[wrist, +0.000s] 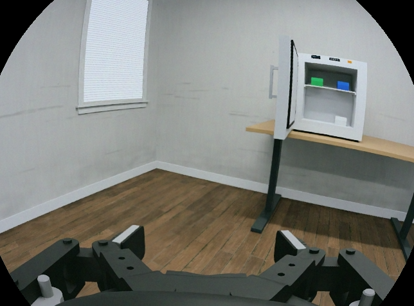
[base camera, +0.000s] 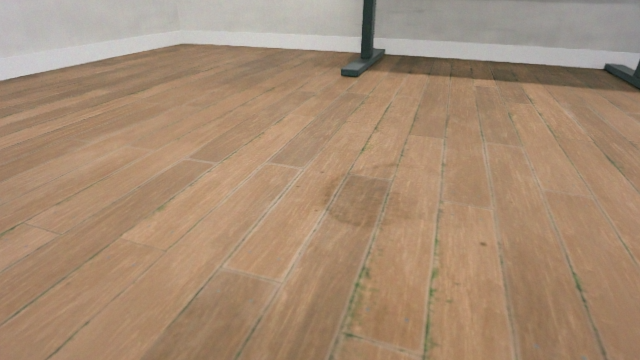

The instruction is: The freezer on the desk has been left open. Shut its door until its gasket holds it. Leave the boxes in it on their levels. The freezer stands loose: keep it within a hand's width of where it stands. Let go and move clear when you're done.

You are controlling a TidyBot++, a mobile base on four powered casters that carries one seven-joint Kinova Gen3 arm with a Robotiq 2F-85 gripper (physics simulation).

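Places are measured from the arm's base along level axes (x ahead, y left, z up), in metres.
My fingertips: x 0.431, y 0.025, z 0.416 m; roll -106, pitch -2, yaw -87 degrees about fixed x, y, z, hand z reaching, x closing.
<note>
Behind a point stands the place of what it marks.
The white freezer [wrist: 359,107] stands on the wooden desk [wrist: 385,146] at the right of the wrist view. Its door [wrist: 283,90] stands wide open on the left side, swung out toward the camera, with a handle [wrist: 271,82] on its outer face. A green box [wrist: 317,81] and a blue box [wrist: 343,86] sit on the upper shelf, and a white box [wrist: 340,120] sits on the freezer's floor. My gripper [wrist: 209,244] is open, with no object between its fingers, far from the freezer and in front of it. The freezer does not show in the base camera view.
The desk's dark legs [base camera: 368,30] {x 1.989, y -0.349, z -0.225 m} [wrist: 273,175] stand on the wood floor [base camera: 300,225] {x 0.583, y 0.002, z -0.397 m} [wrist: 185,210]. Grey walls with a white baseboard [base camera: 280,40] {x 2.640, y 0.126, z -0.348 m} meet in a corner left of the desk. A window with blinds [wrist: 116,50] is in the left wall.
</note>
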